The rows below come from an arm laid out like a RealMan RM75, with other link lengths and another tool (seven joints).
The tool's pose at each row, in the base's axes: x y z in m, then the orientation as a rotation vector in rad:
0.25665, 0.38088, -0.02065, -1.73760, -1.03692, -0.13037
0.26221, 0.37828, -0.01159, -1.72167, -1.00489, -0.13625
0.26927, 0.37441, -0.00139, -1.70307, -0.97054, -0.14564
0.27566, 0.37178, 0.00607, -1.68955, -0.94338, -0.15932
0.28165, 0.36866, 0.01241, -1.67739, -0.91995, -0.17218
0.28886, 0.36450, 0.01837, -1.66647, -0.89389, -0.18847
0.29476, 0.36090, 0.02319, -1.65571, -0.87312, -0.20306
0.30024, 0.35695, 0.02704, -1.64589, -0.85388, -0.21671
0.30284, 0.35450, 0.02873, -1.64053, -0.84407, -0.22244
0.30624, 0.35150, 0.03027, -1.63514, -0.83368, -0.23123
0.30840, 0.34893, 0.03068, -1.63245, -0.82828, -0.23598
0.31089, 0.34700, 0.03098, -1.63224, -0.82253, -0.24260
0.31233, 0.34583, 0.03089, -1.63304, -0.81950, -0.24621
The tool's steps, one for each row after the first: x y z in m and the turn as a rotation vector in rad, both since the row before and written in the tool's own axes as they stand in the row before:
0.00682, -0.00254, -0.00818, 0.01752, 0.02697, 0.01223
0.00787, -0.00252, -0.01003, 0.01868, 0.03126, 0.01131
0.00687, -0.00124, -0.00739, 0.01115, 0.02816, 0.00641
0.00594, -0.00076, -0.00707, 0.00948, 0.02511, 0.00489
0.00623, 0.00026, -0.00812, 0.00731, 0.02843, 0.00523
0.00517, 0.00018, -0.00665, 0.00688, 0.02421, 0.00278
0.00433, 0.00062, -0.00643, 0.00606, 0.02250, 0.00254
0.00181, 0.00039, -0.00349, 0.00380, 0.01086, 0.00184
0.00212, 0.00100, -0.00418, 0.00274, 0.01302, 0.00059
0.00080, 0.00108, -0.00310, 0.00124, 0.00685, 0.00024
0.00124, 0.00136, -0.00258, -0.00164, 0.00746, 0.00010
0.00055, 0.00099, -0.00147, -0.00173, 0.00375, 0.00022

